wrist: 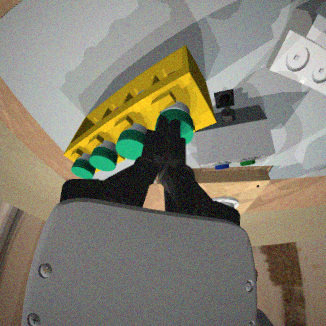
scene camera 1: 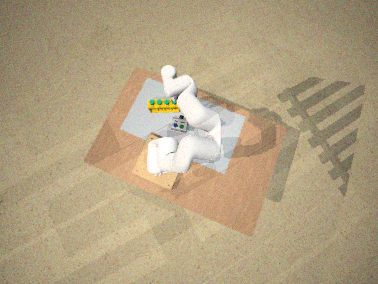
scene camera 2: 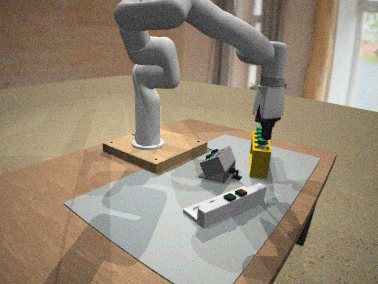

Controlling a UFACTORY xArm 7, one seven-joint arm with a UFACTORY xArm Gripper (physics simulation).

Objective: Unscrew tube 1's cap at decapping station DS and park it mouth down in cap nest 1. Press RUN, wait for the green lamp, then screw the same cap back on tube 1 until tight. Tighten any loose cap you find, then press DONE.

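Places are measured from the arm's base along level axes (x back, y right, z up), in metres.
Where they show: gripper, fingertip midpoint: (wrist: 164, 130) (scene camera 1: 173, 100) (scene camera 2: 265, 138); arm's base, origin of the base link: (scene camera 2: 148, 144).
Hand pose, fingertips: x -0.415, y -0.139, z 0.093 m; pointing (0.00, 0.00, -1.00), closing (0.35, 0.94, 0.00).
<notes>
Things, the pixels of their top centre, and the offset from my fingertips. "spot": a spot on its surface instead. Level surfaces: height alone.
- yellow tube rack, middle of its top: (wrist: 118, 145) (scene camera 2: 261, 138) (scene camera 1: 163, 103) dy -0.062, dx +0.044, dz -0.023 m
- end tube, middle of its top: (wrist: 173, 134) (scene camera 2: 262, 139) dy +0.007, dx +0.007, dz -0.002 m
- white block with round cap nests, middle of its top: (scene camera 2: 228, 189) dy +0.250, dx -0.025, dz -0.073 m
- amber square, surface spot: (scene camera 2: 241, 192) spot: dy +0.242, dx -0.060, dz -0.073 m
- grey sloped button box, middle of its top: (wrist: 236, 165) (scene camera 2: 219, 149) (scene camera 1: 179, 122) dy +0.099, dx +0.112, dz -0.042 m
- green button, middle of its top: (wrist: 248, 166) dy +0.127, dx +0.128, dz -0.052 m
- small black fixture, surface spot: (wrist: 224, 98) (scene camera 2: 237, 176) spot: dy +0.080, dx +0.044, dz -0.121 m
- grey mat, its level: dz -0.126 m
A yellow tube rack (scene camera 1: 161, 106) (scene camera 2: 259, 162) (wrist: 145, 97) holds several tubes with teal caps in a row. My gripper (scene camera 2: 266, 135) (wrist: 164, 130) is shut with nothing between the fingers. Its black tips press together right over the cap of the end tube (scene camera 2: 261, 141) (wrist: 182, 124), the one nearest the grey button box. I cannot tell whether they touch it. The arm hides the gripper in the overhead view. The other caps (wrist: 130, 143) (wrist: 103, 158) sit on their tubes. A white block with round cap nests (scene camera 2: 227, 206) (wrist: 301, 61) carries a green (scene camera 2: 229, 196) and an amber square (scene camera 2: 241, 192).
A grey sloped button box (scene camera 1: 178, 124) (scene camera 2: 218, 166) (wrist: 233, 142) with a blue (wrist: 222, 166) and a green button (wrist: 248, 162) stands beside the rack. A small black fixture (scene camera 2: 236, 174) (wrist: 224, 98) sits at its foot. Everything stands on a grey mat (scene camera 2: 137, 213) on a wooden table.
</notes>
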